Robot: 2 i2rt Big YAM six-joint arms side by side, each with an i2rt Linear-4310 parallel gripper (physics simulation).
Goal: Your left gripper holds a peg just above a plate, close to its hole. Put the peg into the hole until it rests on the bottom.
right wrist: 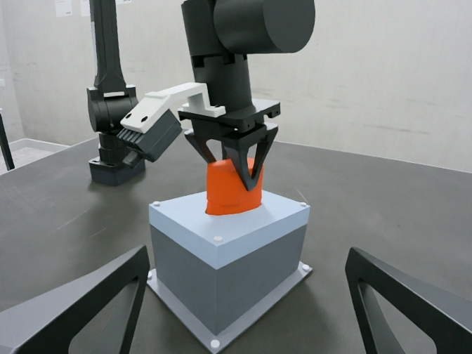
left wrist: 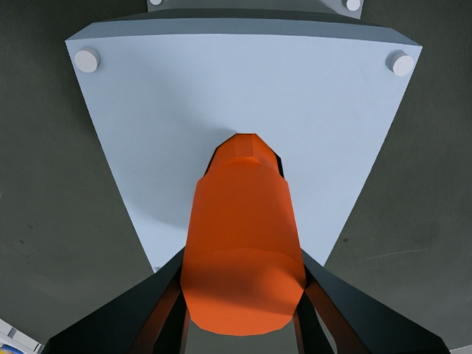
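Note:
An orange peg (left wrist: 244, 225) (right wrist: 232, 192) stands about upright at the middle of the light blue plate (left wrist: 320, 90) (right wrist: 185, 215), which tops a grey box. In the right wrist view the peg's lower end meets the plate's top with no gap visible. In the left wrist view thin dark slivers of the hole's edge show on both sides of the peg's far end; the rest of the hole and the peg's bottom are hidden. My left gripper (left wrist: 241, 253) (right wrist: 237, 183) is shut on the peg's upper part. My right gripper (right wrist: 248, 257) is open and empty, in front of the box.
The grey box (right wrist: 250, 275) stands on a flanged base (right wrist: 195, 330) with white bolt heads, on a dark grey table (right wrist: 390, 225). The left arm (right wrist: 220, 75) with its camera reaches down over the box. The left arm's base (right wrist: 116, 170) stands at the back left.

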